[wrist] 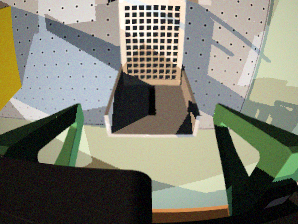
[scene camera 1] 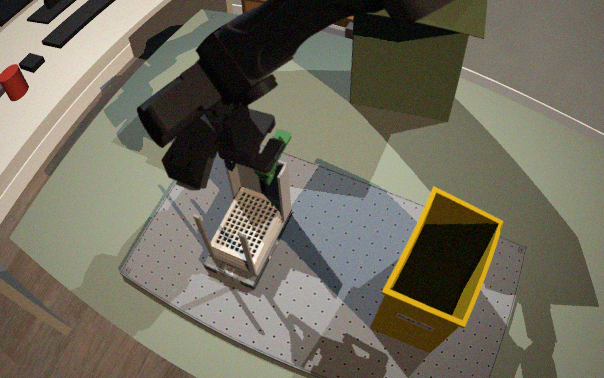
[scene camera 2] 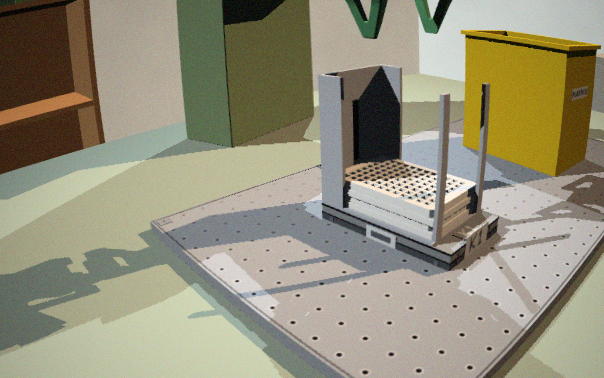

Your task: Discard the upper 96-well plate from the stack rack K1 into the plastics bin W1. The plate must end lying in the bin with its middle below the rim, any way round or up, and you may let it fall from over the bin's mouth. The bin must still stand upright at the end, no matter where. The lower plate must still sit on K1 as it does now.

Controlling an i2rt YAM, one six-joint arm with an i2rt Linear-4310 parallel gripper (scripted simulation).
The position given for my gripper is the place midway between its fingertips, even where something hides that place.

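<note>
A yellow bin W1 [scene camera 2: 539, 91] is here, and so is a 96-well plate [scene camera 2: 407, 189], along with another 96-well plate [scene camera 2: 389, 217]. As for my own gripper [scene camera 1: 238, 171], I find it at [wrist: 148, 111] too.
</note>
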